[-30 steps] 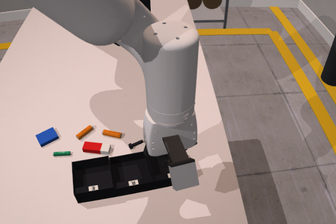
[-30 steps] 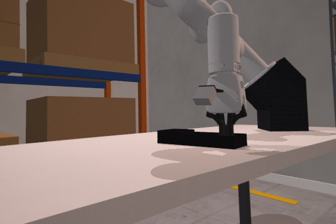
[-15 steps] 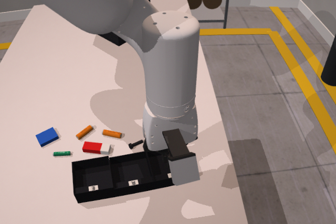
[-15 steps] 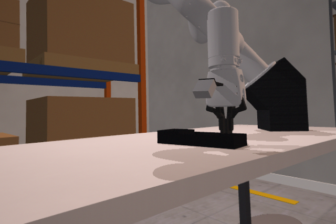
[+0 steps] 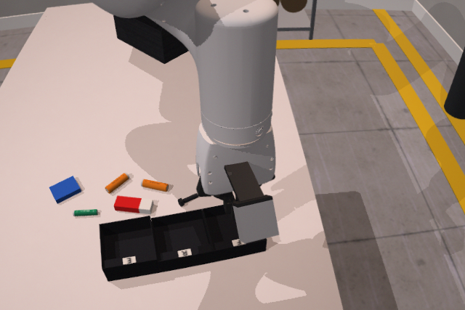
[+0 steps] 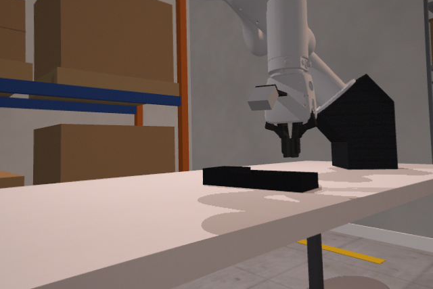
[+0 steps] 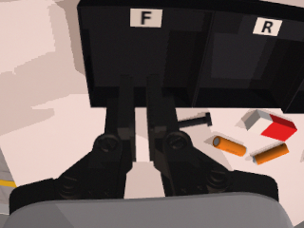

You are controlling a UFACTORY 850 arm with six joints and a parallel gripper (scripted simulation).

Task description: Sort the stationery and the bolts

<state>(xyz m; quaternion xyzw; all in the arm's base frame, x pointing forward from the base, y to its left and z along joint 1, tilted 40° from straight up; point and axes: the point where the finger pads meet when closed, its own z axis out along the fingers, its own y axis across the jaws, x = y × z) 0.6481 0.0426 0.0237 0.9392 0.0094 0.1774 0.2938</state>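
The blue block is 260 mm to the right of my hand, 200 mm behind it and 80 mm below it. The rest, counted from my hand: black three-compartment tray: 90 mm to the right, 70 mm below, 10 mm behind; black bolt: 100 mm behind, 80 mm below, 50 mm to the right; orange marker: 150 mm behind, 100 mm to the right, 80 mm below.
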